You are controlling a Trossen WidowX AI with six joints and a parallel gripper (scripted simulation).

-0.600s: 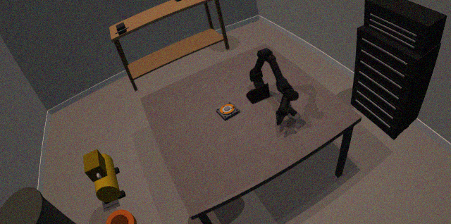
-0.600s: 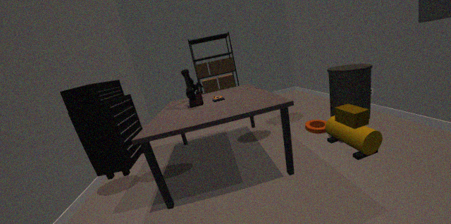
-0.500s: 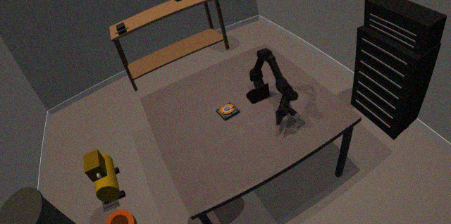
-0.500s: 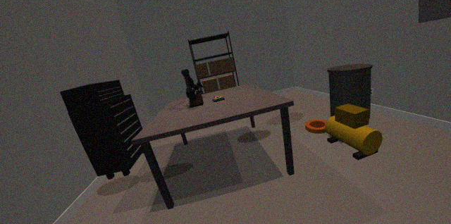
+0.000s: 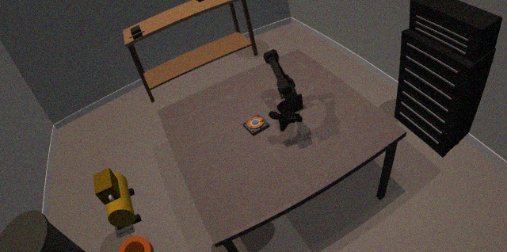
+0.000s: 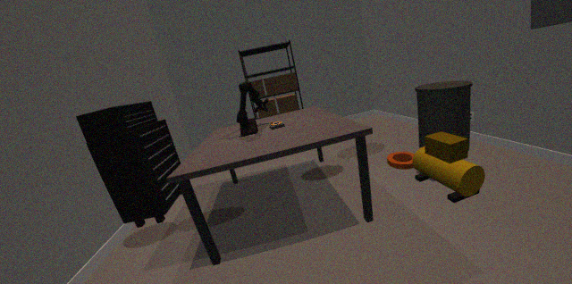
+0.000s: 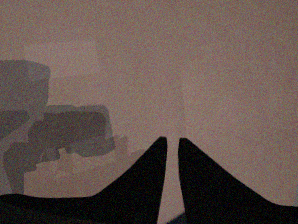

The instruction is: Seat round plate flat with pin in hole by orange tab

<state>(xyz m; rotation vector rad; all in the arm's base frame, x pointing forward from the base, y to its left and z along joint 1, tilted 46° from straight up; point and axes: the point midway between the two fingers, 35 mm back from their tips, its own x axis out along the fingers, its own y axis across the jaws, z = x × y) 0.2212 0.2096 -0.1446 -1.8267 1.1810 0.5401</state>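
The grey square base lies 27 cm to the right of my gripper tip, 11 cm below it and 5 cm ahead of it.
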